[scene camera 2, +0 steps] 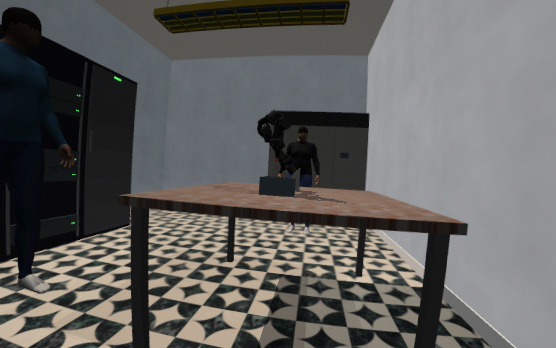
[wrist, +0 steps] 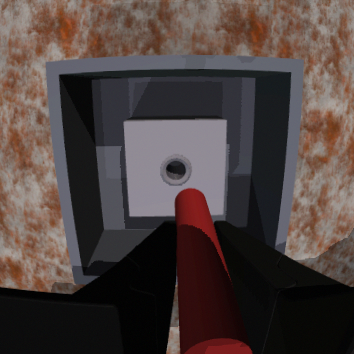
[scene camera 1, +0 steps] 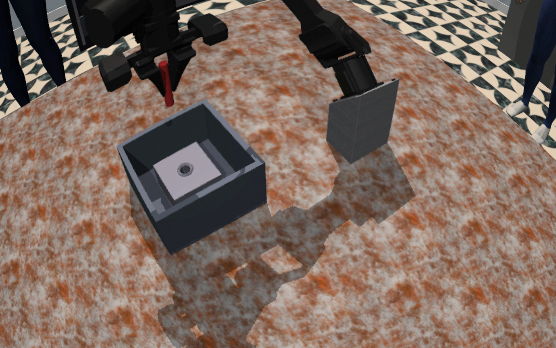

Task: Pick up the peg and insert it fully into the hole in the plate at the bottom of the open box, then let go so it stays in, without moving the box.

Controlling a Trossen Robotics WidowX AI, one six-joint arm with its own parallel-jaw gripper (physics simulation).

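Frame: origin at the arm's base, x ahead, y left, z up, level; metres.
Where they show: gripper, fingertip midpoint: [scene camera 2: 276, 158] [wrist: 194, 231] [scene camera 1: 168, 92]; arm's base, link origin: [scene camera 2: 294, 172] [scene camera 1: 363, 91].
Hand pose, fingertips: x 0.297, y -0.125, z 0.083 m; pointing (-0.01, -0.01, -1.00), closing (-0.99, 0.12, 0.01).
Note:
Things, the pixels of their top centre, and the offset from my fingertips. Level surfaces: height alone.
- red peg, top centre: [scene camera 1: 162, 63] [scene camera 2: 277, 148] 0.000 m ahead, 0.002 m right, 0.056 m up
- dark grey open box, top centre: [wrist: 176, 183] [scene camera 1: 181, 152] [scene camera 2: 278, 177] 0.005 m ahead, 0.018 m left, 0.112 m down
- pale square plate, top centre: [wrist: 175, 170] [scene camera 1: 184, 168] 0.005 m ahead, 0.018 m left, 0.149 m down
- table, surface height: 0.210 m down
The red peg [scene camera 1: 166, 85] [scene camera 2: 276, 160] [wrist: 202, 250] is held roughly upright, slightly slanted, between the black fingers of my gripper [scene camera 1: 169, 89] [wrist: 194, 231], which is shut on it. The peg's lower end hangs free above the level of the box rim. The dark grey open box [scene camera 1: 215, 210] [scene camera 2: 277, 186] [wrist: 175, 64] stands on the table. The pale square plate [scene camera 1: 175, 186] [wrist: 145, 145] lies on its bottom, with a round hole [scene camera 1: 185, 169] [wrist: 176, 170] near the middle. In the wrist view the peg's far end shows just below and right of the hole.
The table [scene camera 1: 450, 260] [scene camera 2: 240, 202] has a mottled orange and white top. A grey block [scene camera 1: 360, 125] stands at the arm's base, right of the box in scene camera 1. The box has four raised walls. Two people [scene camera 2: 27, 125] [scene camera 2: 302, 152] stand away from the table.

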